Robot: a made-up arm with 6 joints. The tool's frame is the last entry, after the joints.
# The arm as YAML. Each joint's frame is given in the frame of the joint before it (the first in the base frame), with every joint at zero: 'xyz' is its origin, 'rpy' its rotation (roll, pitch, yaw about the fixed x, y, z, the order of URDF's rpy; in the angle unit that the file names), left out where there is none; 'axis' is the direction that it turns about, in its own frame. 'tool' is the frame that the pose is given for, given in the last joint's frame.
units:
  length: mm
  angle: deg
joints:
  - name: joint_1
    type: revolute
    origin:
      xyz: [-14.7, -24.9, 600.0]
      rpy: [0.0, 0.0, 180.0]
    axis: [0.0, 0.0, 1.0]
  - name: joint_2
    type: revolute
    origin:
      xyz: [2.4, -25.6, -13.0]
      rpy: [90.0, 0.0, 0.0]
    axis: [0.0, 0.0, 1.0]
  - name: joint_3
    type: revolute
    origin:
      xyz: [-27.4, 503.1, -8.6]
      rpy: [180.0, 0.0, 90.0]
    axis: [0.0, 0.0, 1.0]
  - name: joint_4
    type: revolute
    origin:
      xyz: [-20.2, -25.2, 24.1]
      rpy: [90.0, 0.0, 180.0]
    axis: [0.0, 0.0, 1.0]
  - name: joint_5
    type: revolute
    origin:
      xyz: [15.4, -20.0, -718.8]
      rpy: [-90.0, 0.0, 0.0]
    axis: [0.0, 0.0, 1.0]
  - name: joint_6
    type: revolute
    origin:
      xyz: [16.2, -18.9, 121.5]
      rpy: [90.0, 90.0, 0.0]
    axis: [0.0, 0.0, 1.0]
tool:
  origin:
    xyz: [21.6, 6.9, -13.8]
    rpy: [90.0, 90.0, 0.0]
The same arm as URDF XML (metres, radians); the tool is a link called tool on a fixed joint. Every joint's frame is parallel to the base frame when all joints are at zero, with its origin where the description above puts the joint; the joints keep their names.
<robot name="arm">
  <joint name="tool_fixed" type="fixed">
    <parent link="link6"/>
    <child link="tool"/>
    <origin xyz="0.0138 0.0216 -0.0069" rpy="0 0 0"/>
  </joint>
  <joint name="joint_6" type="continuous">
    <parent link="link5"/>
    <child link="link6"/>
    <origin xyz="-0.0189 -0.1215 -0.0162" rpy="0 0 0"/>
    <axis xyz="-1 0 0"/>
  </joint>
  <joint name="joint_5" type="continuous">
    <parent link="link4"/>
    <child link="link5"/>
    <origin xyz="0.7188 0.02 -0.0154" rpy="0 0 0"/>
    <axis xyz="0 -1 0"/>
  </joint>
  <joint name="joint_4" type="continuous">
    <parent link="link3"/>
    <child link="link4"/>
    <origin xyz="0.0252 -0.0241 -0.0202" rpy="0 0 0"/>
    <axis xyz="-1 0 0"/>
  </joint>
  <joint name="joint_3" type="continuous">
    <parent link="link2"/>
    <child link="link3"/>
    <origin xyz="0.0274 -0.0086 0.5031" rpy="0 0 0"/>
    <axis xyz="0 -1 0"/>
  </joint>
  <joint name="joint_2" type="continuous">
    <parent link="link1"/>
    <child link="link2"/>
    <origin xyz="-0.0024 0.0256 -0.013" rpy="0 0 0"/>
    <axis xyz="0 1 0"/>
  </joint>
  <joint name="joint_1" type="continuous">
    <parent link="base_link"/>
    <child link="link1"/>
    <origin xyz="-0.0147 -0.0249 0.6" rpy="0 0 0"/>
    <axis xyz="0 0 1"/>
  </joint>
  <link name="base_link"/>
  <link name="link1"/>
  <link name="link2"/>
  <link name="link3"/>
  <link name="link4"/>
  <link name="link5"/>
  <link name="link6"/>
  <link name="tool"/>
</robot>

